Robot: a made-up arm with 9 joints. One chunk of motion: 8 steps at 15 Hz.
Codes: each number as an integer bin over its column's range. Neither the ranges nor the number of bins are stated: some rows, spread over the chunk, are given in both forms.
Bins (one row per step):
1: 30 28 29 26 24 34 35 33 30
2: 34 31 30 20 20 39 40 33 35
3: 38 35 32 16 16 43 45 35 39
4: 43 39 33 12 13 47 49 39 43
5: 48 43 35 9 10 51 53 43 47
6: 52 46 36 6 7 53 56 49 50
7: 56 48 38 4 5 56 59 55 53
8: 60 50 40 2 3 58 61 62 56
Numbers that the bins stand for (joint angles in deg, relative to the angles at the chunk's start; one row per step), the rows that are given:
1: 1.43 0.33 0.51 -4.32 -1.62 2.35 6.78 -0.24 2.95
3: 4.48 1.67 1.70 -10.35 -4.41 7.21 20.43 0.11 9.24
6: 9.81 3.76 3.29 -16.38 -7.56 12.60 35.44 2.56 16.92
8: 12.86 4.52 4.87 -18.79 -8.95 15.30 42.27 4.83 21.11
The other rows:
2: 2.95 0.90 0.90 -7.94 -3.02 5.05 13.60 -0.24 6.44
4: 6.38 2.43 2.10 -12.76 -5.46 9.37 25.89 0.81 12.03
5: 8.29 3.19 2.89 -14.57 -6.51 11.52 31.35 1.51 14.83
7: 11.33 4.14 4.08 -17.59 -8.25 14.22 39.54 3.60 19.02

